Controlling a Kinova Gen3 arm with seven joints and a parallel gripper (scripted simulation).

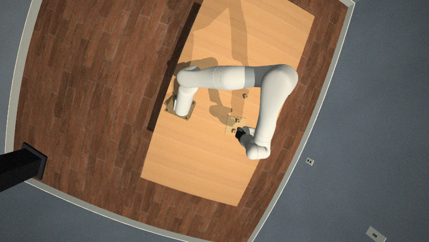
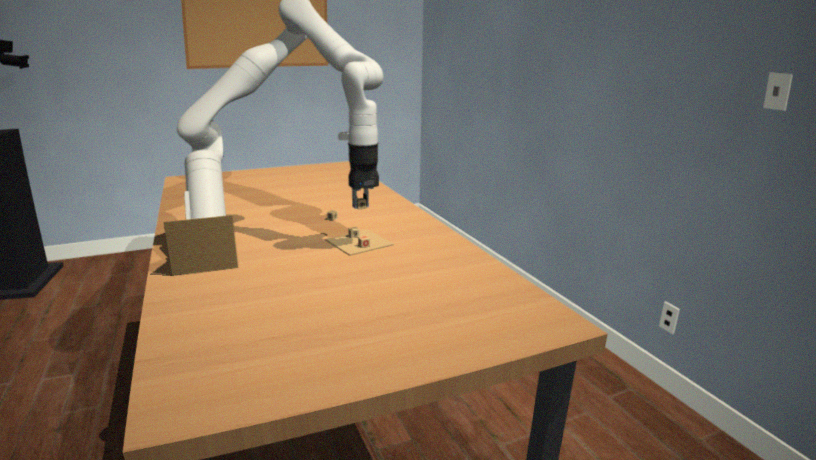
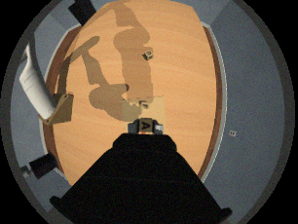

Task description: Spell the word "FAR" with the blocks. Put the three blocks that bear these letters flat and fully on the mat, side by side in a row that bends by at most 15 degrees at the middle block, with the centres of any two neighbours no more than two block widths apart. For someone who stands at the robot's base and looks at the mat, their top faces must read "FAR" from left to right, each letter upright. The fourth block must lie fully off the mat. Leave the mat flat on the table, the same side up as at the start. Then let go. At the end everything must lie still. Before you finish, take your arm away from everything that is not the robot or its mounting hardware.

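My hand is 10 mm past the tan mat and 120 mm above it.
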